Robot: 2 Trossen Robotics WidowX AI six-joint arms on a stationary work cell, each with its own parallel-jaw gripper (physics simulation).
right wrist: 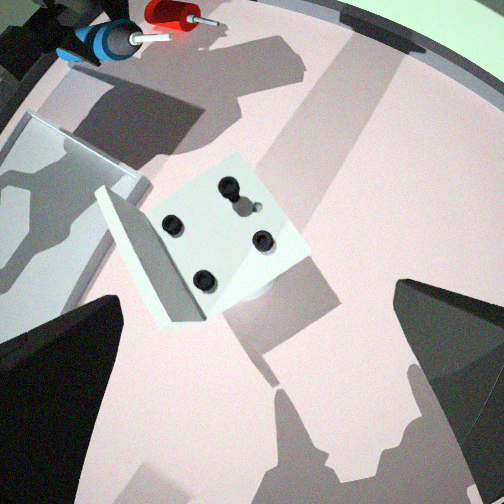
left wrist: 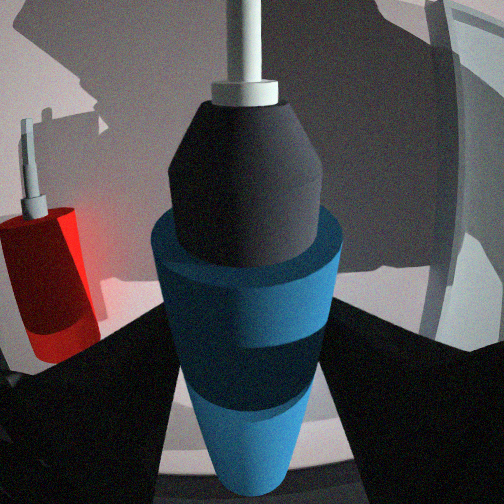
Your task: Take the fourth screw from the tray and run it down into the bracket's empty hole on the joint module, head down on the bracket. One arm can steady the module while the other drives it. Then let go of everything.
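My left gripper (left wrist: 250, 320) is shut on a blue-handled screwdriver (left wrist: 247, 300) with a dark collar and a white shaft that points away from me. In the right wrist view this screwdriver (right wrist: 107, 40) sits at the top left, off to the side of the bracket. The white bracket (right wrist: 220, 235) lies tilted on the joint module, with a black screw head (right wrist: 228, 186) in each corner hole. My right gripper (right wrist: 255, 370) is open and empty above the table, just in front of the bracket. The grey tray (right wrist: 50, 215) lies left of the bracket; no screw shows in it.
A red-handled screwdriver (left wrist: 47, 280) lies on the table left of the blue one, and it also shows in the right wrist view (right wrist: 172, 14). The tray's edge (left wrist: 475, 250) is at the right of the left wrist view. The table's curved rim (right wrist: 400, 40) runs along the top right.
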